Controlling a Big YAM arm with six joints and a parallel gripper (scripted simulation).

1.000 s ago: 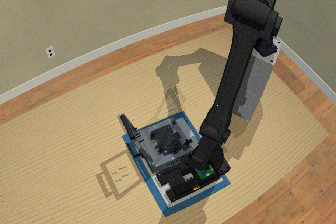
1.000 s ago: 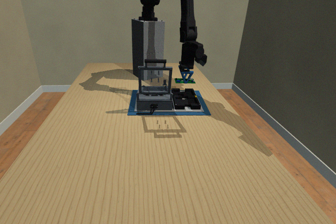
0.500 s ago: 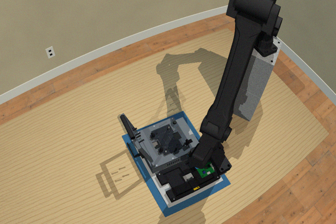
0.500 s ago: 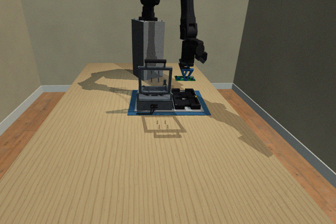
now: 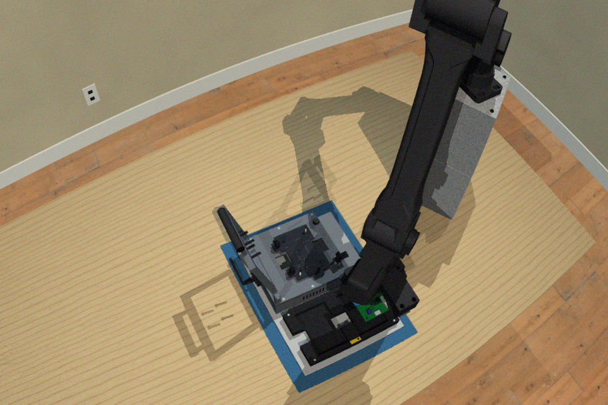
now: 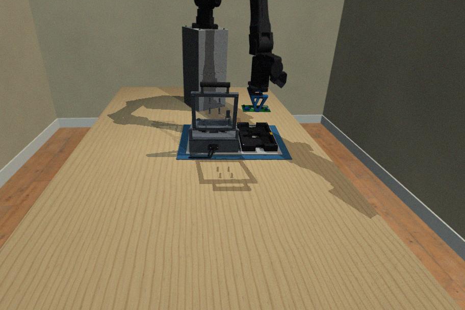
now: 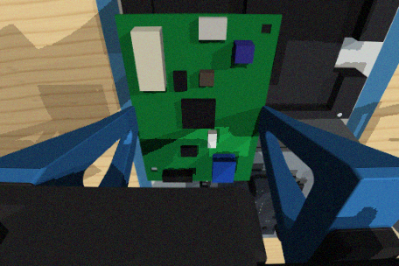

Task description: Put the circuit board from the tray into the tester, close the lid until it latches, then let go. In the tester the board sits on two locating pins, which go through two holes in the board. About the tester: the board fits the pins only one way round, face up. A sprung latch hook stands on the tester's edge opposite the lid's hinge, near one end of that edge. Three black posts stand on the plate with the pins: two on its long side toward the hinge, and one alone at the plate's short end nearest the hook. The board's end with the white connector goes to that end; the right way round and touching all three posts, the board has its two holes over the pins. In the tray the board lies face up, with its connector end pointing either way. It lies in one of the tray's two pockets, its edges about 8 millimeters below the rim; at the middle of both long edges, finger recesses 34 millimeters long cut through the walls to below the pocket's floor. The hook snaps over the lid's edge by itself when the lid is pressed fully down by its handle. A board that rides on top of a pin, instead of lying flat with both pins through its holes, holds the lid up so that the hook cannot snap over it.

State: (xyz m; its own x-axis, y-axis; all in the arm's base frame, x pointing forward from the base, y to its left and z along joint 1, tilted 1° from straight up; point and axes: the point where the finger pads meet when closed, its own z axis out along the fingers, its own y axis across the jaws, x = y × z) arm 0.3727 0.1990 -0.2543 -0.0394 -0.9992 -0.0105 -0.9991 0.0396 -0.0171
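Right now my hand is right at the green circuit board. Round my hand: grey tester: 9 cm ahead, 14 cm to the right, 1 cm below; then black latch hook: 1 cm behind, 11 cm to the right, 3 cm below; then lid: 18 cm ahead, 18 cm to the right, 6 cm above.
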